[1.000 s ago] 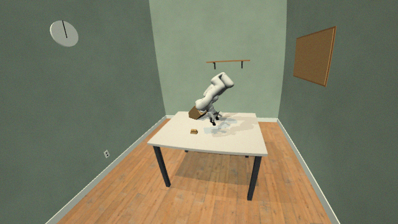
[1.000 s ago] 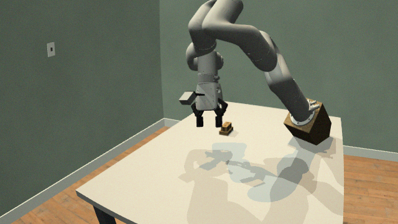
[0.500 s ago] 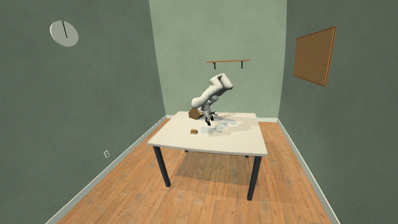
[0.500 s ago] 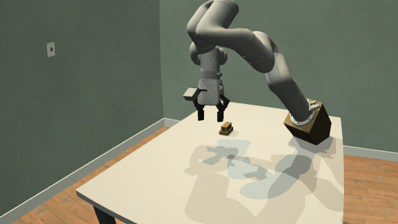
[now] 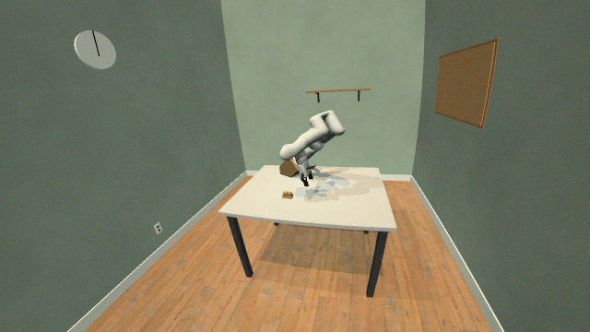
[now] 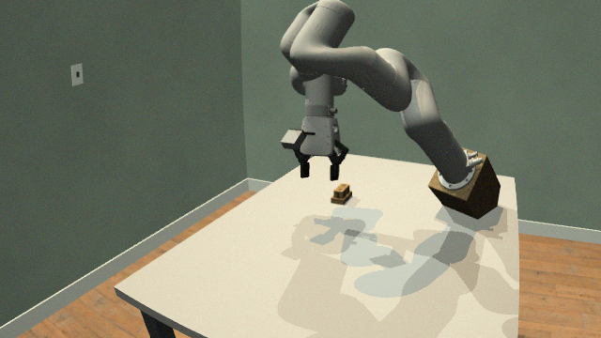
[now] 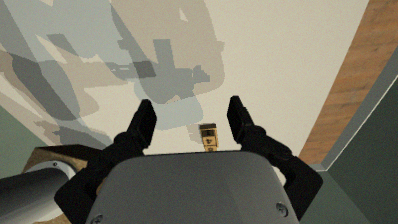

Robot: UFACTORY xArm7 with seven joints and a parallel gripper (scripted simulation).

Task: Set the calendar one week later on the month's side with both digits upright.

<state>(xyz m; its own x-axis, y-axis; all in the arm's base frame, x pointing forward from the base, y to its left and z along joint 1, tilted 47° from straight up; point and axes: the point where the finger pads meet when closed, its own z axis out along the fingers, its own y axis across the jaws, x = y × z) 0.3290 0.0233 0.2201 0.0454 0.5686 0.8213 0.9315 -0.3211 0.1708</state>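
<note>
The digit cube lies 1 cm ahead of my hand, 18 cm to the right of it and 11 cm below it. The rest, counted from my hand: wooden calendar tray: 17 cm to the right, 13 cm below.
</note>
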